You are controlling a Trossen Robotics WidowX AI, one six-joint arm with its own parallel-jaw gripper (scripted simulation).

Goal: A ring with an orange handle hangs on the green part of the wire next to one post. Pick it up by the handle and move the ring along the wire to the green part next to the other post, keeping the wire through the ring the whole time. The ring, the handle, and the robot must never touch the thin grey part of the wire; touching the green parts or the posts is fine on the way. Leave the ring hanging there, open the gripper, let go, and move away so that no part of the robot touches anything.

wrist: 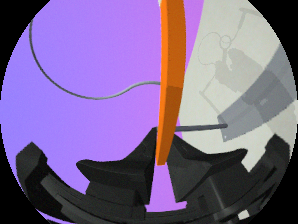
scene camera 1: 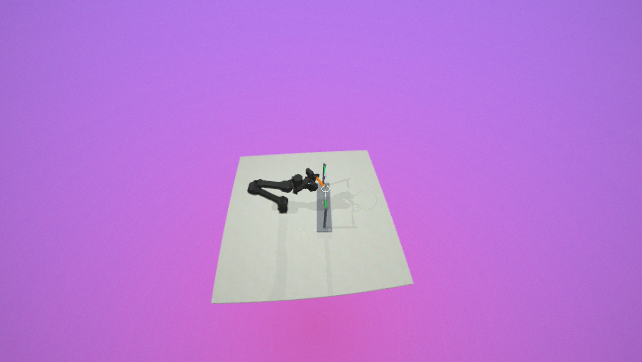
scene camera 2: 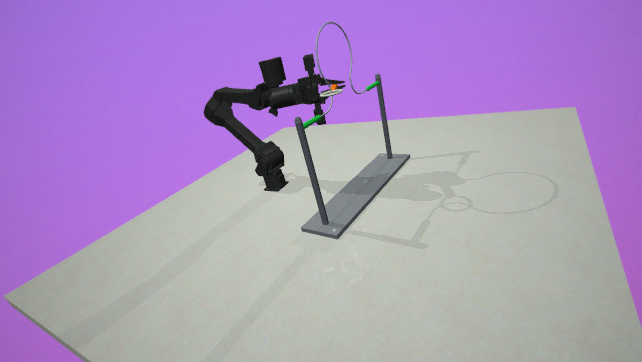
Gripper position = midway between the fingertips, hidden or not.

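Note:
My gripper (scene camera 2: 345, 83) is holding a ring with orange handle, and you'd find the gripper (wrist: 158, 130) in that other view as well.

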